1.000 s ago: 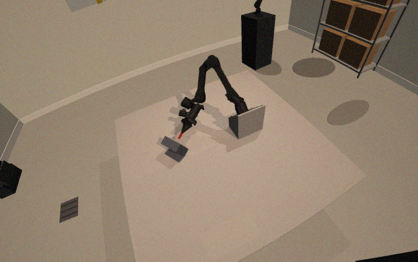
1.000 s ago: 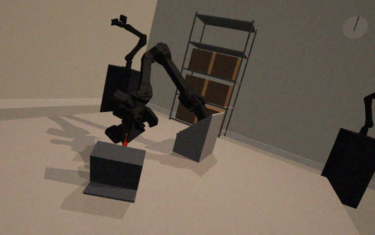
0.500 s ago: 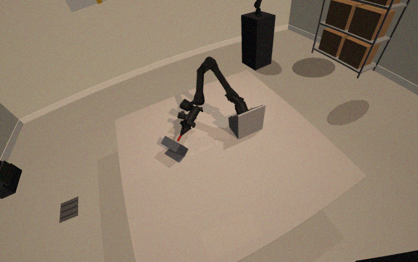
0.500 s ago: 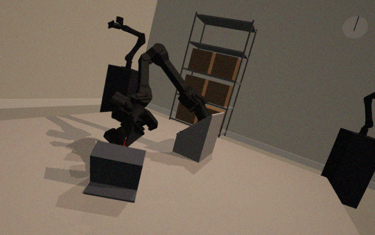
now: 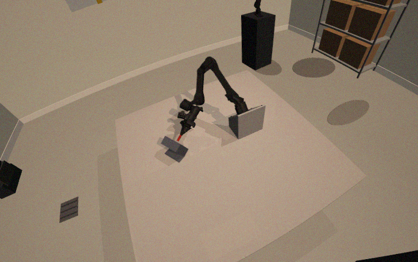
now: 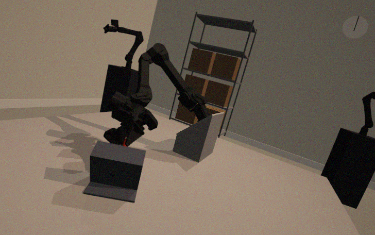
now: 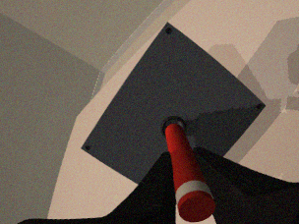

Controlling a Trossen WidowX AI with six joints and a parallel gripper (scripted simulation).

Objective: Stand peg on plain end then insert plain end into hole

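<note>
My gripper tip is now 6 cm short of the dark sloped panel, 3 cm to the right of it and 3 cm above it. Also, from my gripper tip: red peg (1 cm to the right, 1 cm behind, 1 cm above).
</note>
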